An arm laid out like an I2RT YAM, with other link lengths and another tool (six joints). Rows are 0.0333 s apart.
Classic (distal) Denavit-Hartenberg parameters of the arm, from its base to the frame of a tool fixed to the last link. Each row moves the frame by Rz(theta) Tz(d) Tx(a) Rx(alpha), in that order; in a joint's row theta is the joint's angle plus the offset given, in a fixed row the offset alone. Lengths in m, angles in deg.
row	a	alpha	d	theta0
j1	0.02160	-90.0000	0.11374	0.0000
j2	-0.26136	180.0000	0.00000	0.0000
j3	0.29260	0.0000	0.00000	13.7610
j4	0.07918	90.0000	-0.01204	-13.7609
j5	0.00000	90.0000	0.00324	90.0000
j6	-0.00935	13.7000	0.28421	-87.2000
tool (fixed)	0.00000	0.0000	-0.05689	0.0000
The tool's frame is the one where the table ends.
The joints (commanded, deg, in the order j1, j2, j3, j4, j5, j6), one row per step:
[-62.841 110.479 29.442 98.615 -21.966 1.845]
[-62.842 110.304 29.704 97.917 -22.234 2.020]
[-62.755 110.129 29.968 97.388 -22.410 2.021]
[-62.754 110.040 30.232 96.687 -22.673 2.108]
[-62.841 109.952 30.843 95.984 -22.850 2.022]
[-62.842 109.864 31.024 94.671 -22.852 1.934]
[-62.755 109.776 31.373 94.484 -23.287 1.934]
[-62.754 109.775 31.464 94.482 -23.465 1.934]
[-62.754 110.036 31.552 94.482 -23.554 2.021]
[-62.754 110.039 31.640 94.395 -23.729 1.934]
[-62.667 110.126 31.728 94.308 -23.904 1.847]
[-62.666 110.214 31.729 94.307 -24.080 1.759]
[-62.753 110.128 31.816 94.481 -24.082 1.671]
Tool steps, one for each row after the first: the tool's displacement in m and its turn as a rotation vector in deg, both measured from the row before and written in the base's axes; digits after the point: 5 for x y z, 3 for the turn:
[0.00152 -0.00070 -0.00030 0.325 0.083 0.303]
[0.00178 -0.00029 0.00065 0.057 0.087 0.255]
[0.00154 -0.00076 -0.00100 0.339 0.175 0.276]
[0.00116 -0.00254 0.00154 -0.084 0.100 0.059]
[0.00096 -0.00191 -0.00450 0.863 0.531 -0.022]
[0.00245 0.00054 0.00217 -0.277 -0.008 0.505]
[0.00064 0.00024 0.00058 -0.103 0.003 0.172]
[0.00050 -0.00020 -0.00170 0.208 0.049 0.108]
[0.00065 0.00014 0.00012 -0.086 0.096 0.146]
[0.00132 0.00057 -0.00061 -0.012 0.134 0.233]
[0.00051 0.00044 -0.00082 -0.011 0.135 0.148]
[-0.00064 -0.00051 0.00226 -0.376 -0.106 -0.107]

